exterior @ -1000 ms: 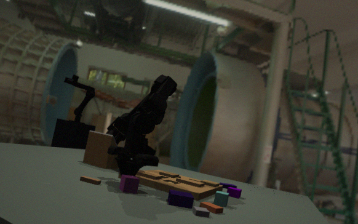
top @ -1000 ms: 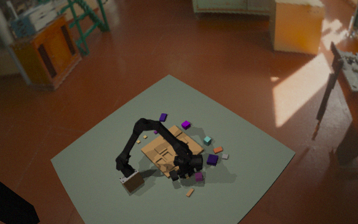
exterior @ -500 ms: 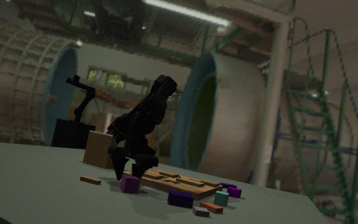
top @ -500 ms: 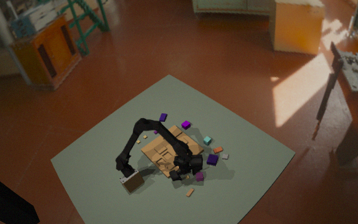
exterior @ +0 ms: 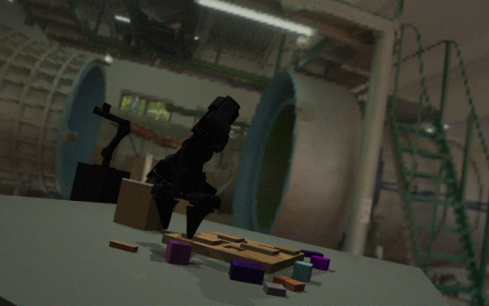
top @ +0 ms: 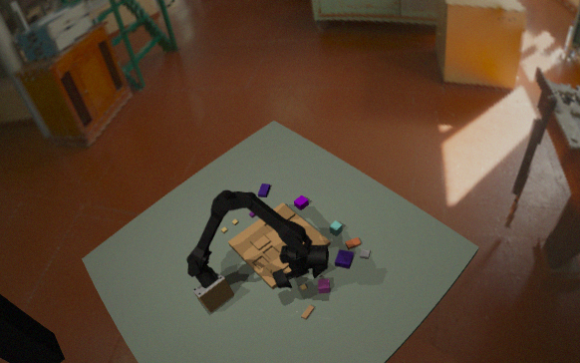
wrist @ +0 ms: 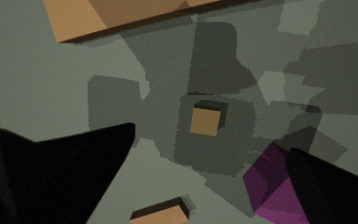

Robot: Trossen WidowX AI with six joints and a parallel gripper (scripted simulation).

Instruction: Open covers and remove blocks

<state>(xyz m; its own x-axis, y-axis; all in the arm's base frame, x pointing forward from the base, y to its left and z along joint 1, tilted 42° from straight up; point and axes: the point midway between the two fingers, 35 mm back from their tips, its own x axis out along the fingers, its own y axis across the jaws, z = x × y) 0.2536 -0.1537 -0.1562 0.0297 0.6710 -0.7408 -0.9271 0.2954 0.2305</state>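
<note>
The magenta block lies 60 mm to the right of my gripper tip, 50 mm ahead of it and 20 mm below it. The rest, counted from my gripper tip: teal block (270 mm ahead, 90 mm to the left, 30 mm below); then grey block (260 mm ahead, 80 mm to the right, 40 mm below); then orange block (270 mm ahead, 40 mm below, 10 mm to the right).
</note>
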